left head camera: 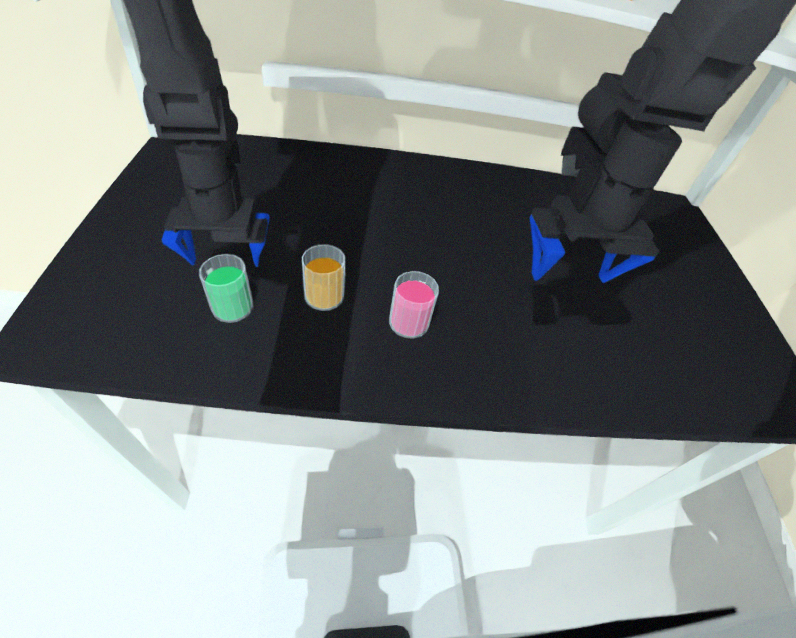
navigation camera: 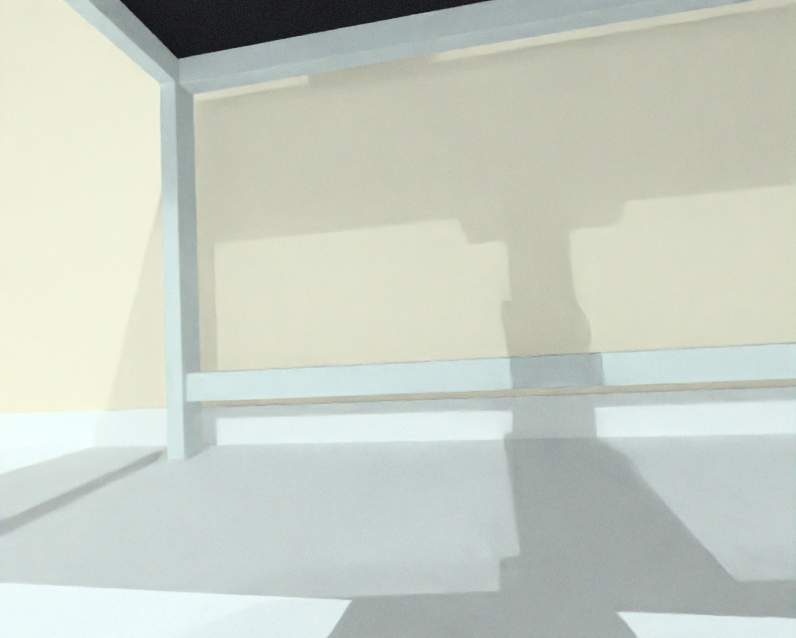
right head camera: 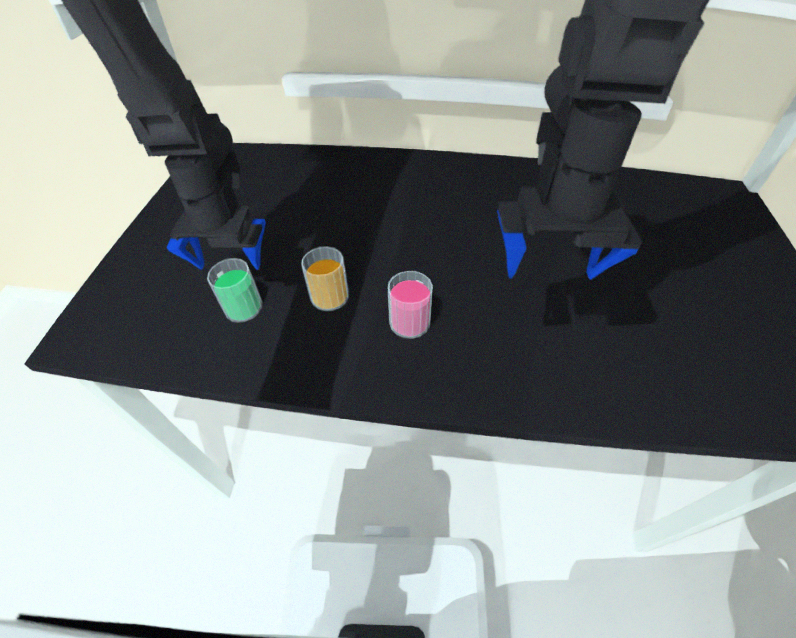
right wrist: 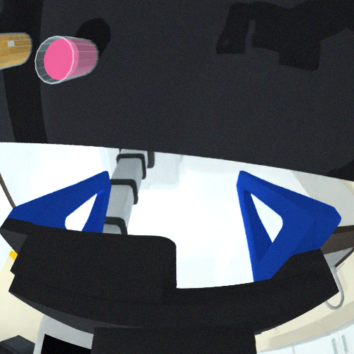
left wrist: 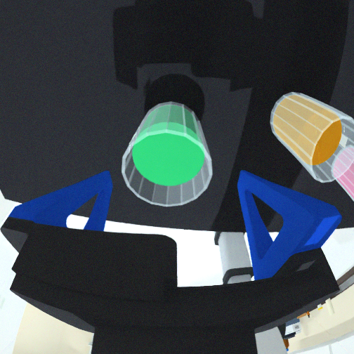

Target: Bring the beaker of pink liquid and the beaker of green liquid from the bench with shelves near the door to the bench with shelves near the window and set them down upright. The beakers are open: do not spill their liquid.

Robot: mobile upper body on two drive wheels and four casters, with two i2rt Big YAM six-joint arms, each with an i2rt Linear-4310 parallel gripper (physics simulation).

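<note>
The beaker of green liquid (left head camera: 227, 290) (right head camera: 235, 292) (left wrist: 168, 157) stands upright at the left on the black bench top (left head camera: 498, 385) (right head camera: 504, 398). The beaker of pink liquid (left head camera: 413, 309) (right head camera: 409, 309) (right wrist: 62, 59) stands upright near the middle; part of it shows at the right edge of the left wrist view. My left gripper (left head camera: 225, 261) (right head camera: 229, 265) (left wrist: 174, 177) is open, right behind the green beaker, with its fingertips apart to either side and nothing between them. My right gripper (left head camera: 569, 277) (right head camera: 550, 274) (right wrist: 173, 177) is open and empty above the bench, to the right of the pink beaker.
A beaker of orange liquid (left head camera: 323, 282) (right head camera: 325, 282) (left wrist: 310, 131) (right wrist: 12, 50) stands between the green and pink ones, close to the left gripper's right-hand finger. In the navigation camera, a bench leg (navigation camera: 178, 265) and a low crossbar (navigation camera: 365, 380) stand before the wall.
</note>
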